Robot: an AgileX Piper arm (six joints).
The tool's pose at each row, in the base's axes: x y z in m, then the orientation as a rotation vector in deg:
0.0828, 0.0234, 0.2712, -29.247, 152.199, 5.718
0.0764, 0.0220, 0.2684, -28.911, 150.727, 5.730
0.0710, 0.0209, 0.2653, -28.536, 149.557, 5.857
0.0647, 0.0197, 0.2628, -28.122, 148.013, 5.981
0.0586, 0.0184, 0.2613, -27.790, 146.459, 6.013
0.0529, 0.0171, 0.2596, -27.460, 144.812, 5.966
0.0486, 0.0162, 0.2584, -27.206, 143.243, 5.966
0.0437, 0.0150, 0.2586, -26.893, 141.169, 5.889
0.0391, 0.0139, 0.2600, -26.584, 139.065, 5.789
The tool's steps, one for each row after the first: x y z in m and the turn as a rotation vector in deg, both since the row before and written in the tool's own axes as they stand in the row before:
0.0070, 0.0011, -0.0002, 0.246, -1.489, -0.008
0.0062, 0.0010, 0.0003, 0.133, -1.215, 0.089
0.0067, 0.0012, -0.0008, 0.189, -1.584, 0.055
0.0061, 0.0010, -0.0017, 0.236, -1.570, -0.019
0.0058, 0.0009, -0.0016, 0.302, -1.652, -0.051
0.0043, 0.0007, -0.0014, 0.241, -1.568, -0.082
0.0040, 0.0006, -0.0030, 0.367, -2.061, -0.141
0.0029, 0.0006, -0.0039, 0.385, -2.087, -0.156

